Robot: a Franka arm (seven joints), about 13 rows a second.
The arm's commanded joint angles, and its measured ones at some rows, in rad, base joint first. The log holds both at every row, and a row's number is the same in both.
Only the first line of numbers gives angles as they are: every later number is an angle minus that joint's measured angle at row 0.
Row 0, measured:
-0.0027 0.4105 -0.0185 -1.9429 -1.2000 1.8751 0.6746
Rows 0 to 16, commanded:
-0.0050 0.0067 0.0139 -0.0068 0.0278 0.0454 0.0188
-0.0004 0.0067 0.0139 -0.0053 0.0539 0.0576 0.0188
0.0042 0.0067 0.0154 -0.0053 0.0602 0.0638 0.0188
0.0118 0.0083 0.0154 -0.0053 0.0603 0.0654 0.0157
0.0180 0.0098 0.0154 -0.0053 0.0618 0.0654 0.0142
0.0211 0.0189 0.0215 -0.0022 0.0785 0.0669 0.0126
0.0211 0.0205 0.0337 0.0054 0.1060 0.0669 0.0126
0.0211 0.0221 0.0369 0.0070 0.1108 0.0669 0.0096
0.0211 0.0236 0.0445 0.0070 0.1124 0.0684 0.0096
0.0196 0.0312 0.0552 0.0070 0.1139 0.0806 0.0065
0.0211 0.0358 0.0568 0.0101 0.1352 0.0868 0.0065
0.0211 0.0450 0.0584 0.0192 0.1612 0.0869 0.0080
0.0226 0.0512 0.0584 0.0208 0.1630 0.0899 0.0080
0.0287 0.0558 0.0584 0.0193 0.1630 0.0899 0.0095
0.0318 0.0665 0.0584 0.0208 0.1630 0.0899 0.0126
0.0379 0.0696 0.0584 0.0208 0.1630 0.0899 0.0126
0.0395 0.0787 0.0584 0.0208 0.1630 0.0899 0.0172
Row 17, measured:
0.0415 0.0438 0.0671 0.0048 0.1565 0.0839 0.0009
